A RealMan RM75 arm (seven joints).
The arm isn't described. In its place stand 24 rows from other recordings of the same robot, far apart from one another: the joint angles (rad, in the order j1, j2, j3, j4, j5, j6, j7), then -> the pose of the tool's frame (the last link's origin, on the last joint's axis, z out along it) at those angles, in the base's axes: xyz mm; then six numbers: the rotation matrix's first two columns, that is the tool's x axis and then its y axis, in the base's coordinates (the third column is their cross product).
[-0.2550 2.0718 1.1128 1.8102 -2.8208 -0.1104 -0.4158] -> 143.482, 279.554, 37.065, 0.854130, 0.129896, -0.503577, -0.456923, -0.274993, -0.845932
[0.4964 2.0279 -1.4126 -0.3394 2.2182 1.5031 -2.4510] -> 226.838, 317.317, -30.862, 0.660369, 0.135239, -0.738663, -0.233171, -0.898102, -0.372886
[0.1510 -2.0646 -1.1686 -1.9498 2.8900 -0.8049 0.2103] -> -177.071, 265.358, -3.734, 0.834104, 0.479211, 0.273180, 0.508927, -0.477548, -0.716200
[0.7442 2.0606 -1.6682 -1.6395 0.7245 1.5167 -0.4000] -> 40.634, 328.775, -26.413, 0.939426, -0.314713, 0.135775, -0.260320, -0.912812, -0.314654
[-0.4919 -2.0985 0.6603 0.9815 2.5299 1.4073 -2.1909] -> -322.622, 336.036, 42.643, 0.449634, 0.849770, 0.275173, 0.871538, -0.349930, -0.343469
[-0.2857 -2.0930 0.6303 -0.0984 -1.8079 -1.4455 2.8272] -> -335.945, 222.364, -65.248, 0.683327, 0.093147, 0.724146, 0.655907, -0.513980, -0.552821
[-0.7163 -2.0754 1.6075 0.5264 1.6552 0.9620 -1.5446] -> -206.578, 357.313, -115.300, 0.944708, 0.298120, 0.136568, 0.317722, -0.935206, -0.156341
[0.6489 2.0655 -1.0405 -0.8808 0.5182 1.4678 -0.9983] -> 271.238, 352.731, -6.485, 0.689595, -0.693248, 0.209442, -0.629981, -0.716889, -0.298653
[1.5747 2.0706 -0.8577 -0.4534 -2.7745 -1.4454 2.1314] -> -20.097, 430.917, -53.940, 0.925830, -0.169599, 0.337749, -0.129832, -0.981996, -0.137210
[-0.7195 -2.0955 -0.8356 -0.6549 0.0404 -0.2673 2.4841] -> -152.027, 371.108, -156.605, 0.883099, 0.233614, 0.406892, 0.426394, -0.761449, -0.488245
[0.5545 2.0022 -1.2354 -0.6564 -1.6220 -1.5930 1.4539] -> 208.754, 318.641, -24.267, 0.835129, -0.295295, -0.464070, -0.273747, -0.954903, 0.114992
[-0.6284 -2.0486 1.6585 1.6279 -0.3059 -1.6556 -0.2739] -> -133.230, 344.926, 10.972, 0.448320, 0.889981, 0.083324, 0.655309, -0.263840, -0.707784
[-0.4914 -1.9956 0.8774 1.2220 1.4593 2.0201 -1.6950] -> -141.587, 294.403, 113.058, 0.743272, -0.051814, 0.666979, -0.061138, -0.998085, -0.009404
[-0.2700 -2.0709 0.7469 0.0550 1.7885 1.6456 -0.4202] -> -311.577, 178.874, -74.944, 0.741776, 0.066510, 0.667341, 0.329758, -0.902643, -0.276578
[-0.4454 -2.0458 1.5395 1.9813 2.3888 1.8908 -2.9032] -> -106.586, 265.478, 33.894, 0.776040, 0.606717, -0.172212, 0.531801, -0.776289, -0.338471
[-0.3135 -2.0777 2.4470 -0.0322 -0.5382 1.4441 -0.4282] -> -346.519, 249.021, -32.858, 0.681835, 0.057294, 0.729258, 0.662480, -0.471112, -0.582387
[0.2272 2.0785 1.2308 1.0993 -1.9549 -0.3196 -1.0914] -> 237.526, 375.601, -10.880, 0.895334, -0.126910, -0.426933, -0.442228, -0.139177, -0.886038
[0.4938 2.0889 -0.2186 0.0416 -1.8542 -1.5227 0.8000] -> 267.507, 284.974, -60.535, 0.411447, -0.210866, -0.886705, -0.688427, -0.709472, -0.150724
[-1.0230 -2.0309 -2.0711 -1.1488 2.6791 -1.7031 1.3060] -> -93.545, 417.408, 42.673, 0.914488, -0.014659, -0.404348, -0.106910, -0.972581, -0.206532
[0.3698 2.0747 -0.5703 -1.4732 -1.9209 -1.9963 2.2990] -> 216.874, 279.516, 137.161, 0.604487, -0.613319, -0.508366, -0.725805, -0.687052, -0.034144
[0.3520 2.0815 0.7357 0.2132 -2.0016 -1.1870 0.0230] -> 354.497, 304.912, -5.276, 0.710662, 0.030399, -0.702876, -0.703371, 0.052135, -0.708908
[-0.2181 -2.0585 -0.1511 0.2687 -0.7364 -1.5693 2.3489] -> -383.184, 190.110, -15.938, 0.636775, 0.351671, 0.686182, 0.721227, -0.586374, -0.368777
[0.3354 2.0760 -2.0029 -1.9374 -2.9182 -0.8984 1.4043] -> 44.120, 311.233, -17.837, 0.245317, 0.679157, 0.691784, 0.967382, -0.124987, -0.220342
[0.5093 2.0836 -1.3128 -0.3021 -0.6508 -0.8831 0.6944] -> 294.254, 376.934, -31.424, 0.696053, -0.173427, -0.696731, -0.686234, -0.446098, -0.574526
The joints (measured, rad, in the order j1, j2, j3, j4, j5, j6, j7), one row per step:
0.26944, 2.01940, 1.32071, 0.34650, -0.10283, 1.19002, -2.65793
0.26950, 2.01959, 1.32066, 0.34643, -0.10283, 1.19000, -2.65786
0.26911, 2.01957, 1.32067, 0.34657, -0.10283, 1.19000, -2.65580
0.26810, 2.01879, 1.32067, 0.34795, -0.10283, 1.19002, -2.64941
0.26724, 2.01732, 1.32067, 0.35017, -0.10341, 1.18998, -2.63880
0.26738, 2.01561, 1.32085, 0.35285, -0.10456, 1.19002, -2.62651
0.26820, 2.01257, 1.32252, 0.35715, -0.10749, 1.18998, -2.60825
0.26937, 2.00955, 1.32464, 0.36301, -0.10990, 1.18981, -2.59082
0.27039, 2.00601, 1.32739, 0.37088, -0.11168, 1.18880, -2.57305
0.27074, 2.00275, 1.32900, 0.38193, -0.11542, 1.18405, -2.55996
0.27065, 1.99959, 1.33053, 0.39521, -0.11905, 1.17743, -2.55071
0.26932, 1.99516, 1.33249, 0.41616, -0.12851, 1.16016, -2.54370
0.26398, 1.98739, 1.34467, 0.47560, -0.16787, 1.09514, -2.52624
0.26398, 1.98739, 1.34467, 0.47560, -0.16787, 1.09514, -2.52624
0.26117, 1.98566, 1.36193, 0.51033, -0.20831, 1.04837, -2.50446
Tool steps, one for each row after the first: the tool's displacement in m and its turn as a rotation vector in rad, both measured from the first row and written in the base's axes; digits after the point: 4 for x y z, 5 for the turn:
0.0000, 0.0000, -0.0001, -0.00015, 0.00020, -0.00002
0.0000, -0.0001, -0.0001, -0.00083, 0.00204, -0.00095
0.0002, -0.0002, 0.0003, -0.00245, 0.00737, -0.00279
0.0002, -0.0001, 0.0009, -0.00556, 0.01570, -0.00486
-0.0001, 0.0004, 0.0016, -0.00930, 0.02518, -0.00580
-0.0007, 0.0014, 0.0029, -0.01435, 0.03850, -0.00639
-0.0018, 0.0027, 0.0045, -0.01795, 0.05193, -0.00550
-0.0031, 0.0045, 0.0065, -0.02022, 0.06595, -0.00430
-0.0047, 0.0063, 0.0079, -0.02315, 0.07421, -0.00138
-0.0066, 0.0083, 0.0093, -0.02444, 0.07914, 0.00267
-0.0086, 0.0110, 0.0104, -0.02804, 0.07557, 0.00599
-0.0131, 0.0183, 0.0113, -0.04226, 0.05359, 0.00296
-0.0131, 0.0183, 0.0113, -0.04226, 0.05359, 0.00296
-0.0150, 0.0228, 0.0110, -0.05688, 0.03931, -0.00708

